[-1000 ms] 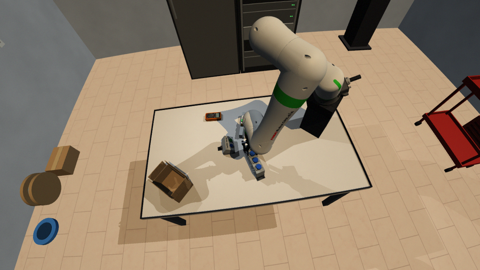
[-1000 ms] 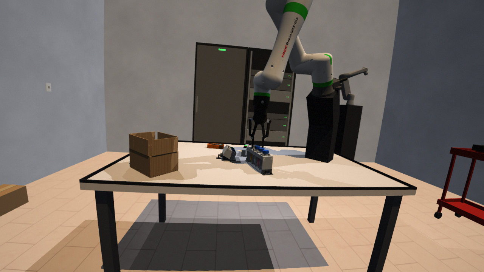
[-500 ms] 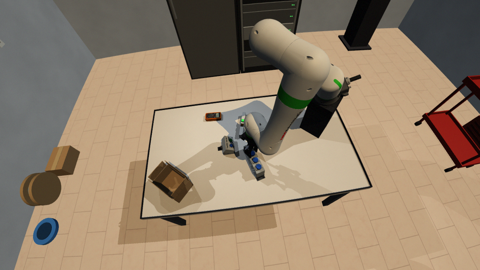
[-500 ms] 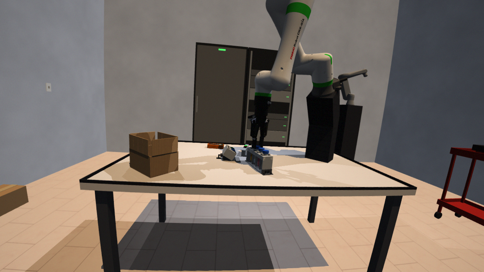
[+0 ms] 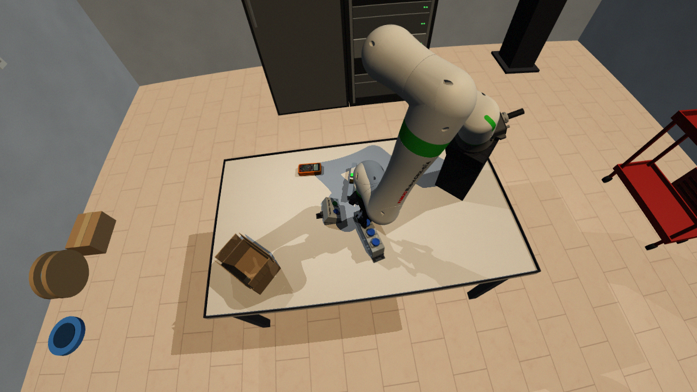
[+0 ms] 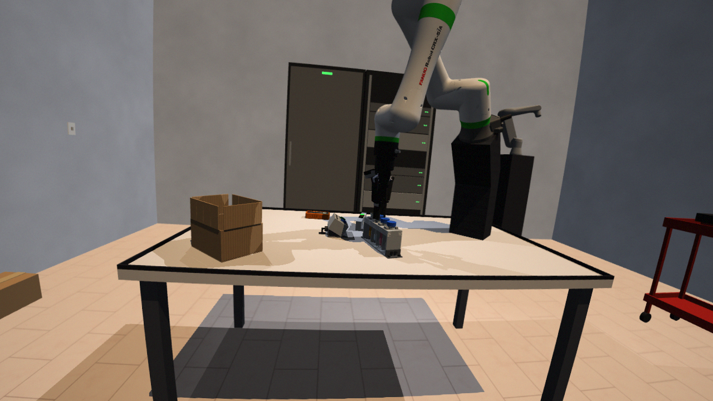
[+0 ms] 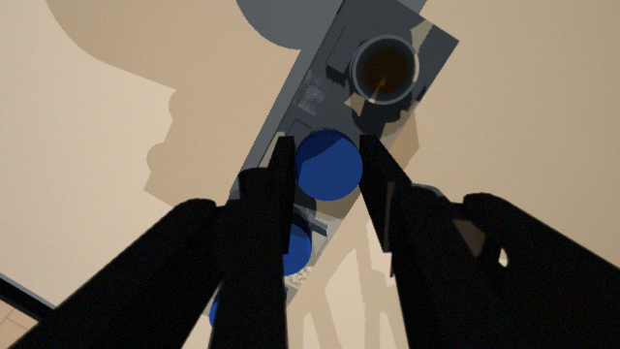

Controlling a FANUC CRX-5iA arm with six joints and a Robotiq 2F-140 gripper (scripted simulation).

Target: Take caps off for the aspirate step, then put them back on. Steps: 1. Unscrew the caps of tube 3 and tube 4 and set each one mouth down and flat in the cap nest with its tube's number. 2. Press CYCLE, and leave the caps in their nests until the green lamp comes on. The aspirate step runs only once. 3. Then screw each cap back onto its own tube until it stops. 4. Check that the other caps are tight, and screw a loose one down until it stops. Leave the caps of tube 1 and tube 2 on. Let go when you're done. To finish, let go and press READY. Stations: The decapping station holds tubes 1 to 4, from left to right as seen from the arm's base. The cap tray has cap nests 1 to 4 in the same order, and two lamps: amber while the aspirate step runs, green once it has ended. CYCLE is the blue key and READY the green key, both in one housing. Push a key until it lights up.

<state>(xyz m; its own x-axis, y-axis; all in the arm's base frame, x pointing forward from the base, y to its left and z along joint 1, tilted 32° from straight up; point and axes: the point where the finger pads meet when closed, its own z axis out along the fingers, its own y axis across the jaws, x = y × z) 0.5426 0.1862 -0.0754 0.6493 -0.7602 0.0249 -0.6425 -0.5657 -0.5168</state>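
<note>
The blue cap lies 3 cm below my hand. Round my hand: blue cycle key: 14 cm ahead, 11 cm to the right, 7 cm below; key housing: 16 cm ahead, 13 cm to the right, 9 cm below; green ready key: 14 cm ahead, 15 cm to the right, 7 cm below.
</note>
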